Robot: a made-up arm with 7 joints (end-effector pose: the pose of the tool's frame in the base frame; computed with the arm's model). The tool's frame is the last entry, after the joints.
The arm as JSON. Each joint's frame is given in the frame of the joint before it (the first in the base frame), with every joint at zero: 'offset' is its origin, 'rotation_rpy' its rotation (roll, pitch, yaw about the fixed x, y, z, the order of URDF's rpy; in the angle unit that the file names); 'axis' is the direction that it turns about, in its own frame. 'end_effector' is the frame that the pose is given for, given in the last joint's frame.
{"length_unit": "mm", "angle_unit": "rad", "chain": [
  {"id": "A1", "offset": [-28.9, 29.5, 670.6], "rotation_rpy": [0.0, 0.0, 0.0], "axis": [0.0, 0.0, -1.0]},
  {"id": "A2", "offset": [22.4, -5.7, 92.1], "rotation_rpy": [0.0, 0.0, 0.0], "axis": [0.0, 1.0, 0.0]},
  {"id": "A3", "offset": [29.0, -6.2, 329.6], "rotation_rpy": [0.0, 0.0, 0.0], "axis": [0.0, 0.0, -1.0]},
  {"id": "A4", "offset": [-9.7, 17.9, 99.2], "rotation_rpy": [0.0, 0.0, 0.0], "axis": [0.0, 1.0, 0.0]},
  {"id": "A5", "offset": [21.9, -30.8, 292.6], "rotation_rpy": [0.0, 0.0, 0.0], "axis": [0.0, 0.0, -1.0]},
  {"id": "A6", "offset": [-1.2, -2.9, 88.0], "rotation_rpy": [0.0, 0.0, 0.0], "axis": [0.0, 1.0, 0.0]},
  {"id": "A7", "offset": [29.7, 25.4, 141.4], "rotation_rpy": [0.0, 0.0, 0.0], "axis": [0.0, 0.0, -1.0]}
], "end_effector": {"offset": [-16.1, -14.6, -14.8], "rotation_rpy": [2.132, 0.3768, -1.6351]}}
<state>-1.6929 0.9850 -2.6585 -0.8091 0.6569 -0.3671 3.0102</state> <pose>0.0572 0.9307 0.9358 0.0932 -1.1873 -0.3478</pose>
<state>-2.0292 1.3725 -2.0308 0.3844 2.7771 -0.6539 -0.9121</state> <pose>-0.5907 0.7049 1.0159 1.2220 0.6464 0.8120</pose>
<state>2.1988 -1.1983 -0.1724 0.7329 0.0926 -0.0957 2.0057</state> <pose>0.3694 0.4449 1.3979 1.5823 0.8595 -0.6470</pose>
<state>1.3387 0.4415 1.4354 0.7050 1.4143 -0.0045 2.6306</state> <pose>-0.3159 -0.4357 1.4421 -1.4219 1.4388 1.4737</pose>
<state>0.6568 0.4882 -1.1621 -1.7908 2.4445 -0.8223 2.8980</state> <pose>-0.2758 -0.3946 1.2120 2.5928 -1.0215 -0.0720</pose>
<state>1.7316 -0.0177 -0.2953 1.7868 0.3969 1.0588 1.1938</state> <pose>-0.0240 -0.4000 0.9693 -1.6162 0.4417 -1.6112</pose>
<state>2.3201 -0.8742 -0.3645 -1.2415 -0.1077 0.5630 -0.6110</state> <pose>0.3529 0.6820 0.9216 0.0692 -2.3271 0.1008</pose>
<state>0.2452 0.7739 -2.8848 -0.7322 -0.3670 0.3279 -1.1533</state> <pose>0.7459 -0.2625 1.1731 -1.3068 -2.1248 -1.1651</pose>
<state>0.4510 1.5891 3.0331 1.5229 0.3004 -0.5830 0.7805</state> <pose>0.3947 -0.2779 1.1977 2.4872 0.6439 -0.8876</pose>
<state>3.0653 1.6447 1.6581 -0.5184 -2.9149 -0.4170 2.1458</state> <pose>-0.9194 -0.2582 0.7102 1.3448 -0.1052 1.4354</pose>
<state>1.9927 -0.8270 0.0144 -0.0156 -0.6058 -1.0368 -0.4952</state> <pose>0.1731 0.6706 1.3305 0.7208 -2.1752 0.7011</pose>
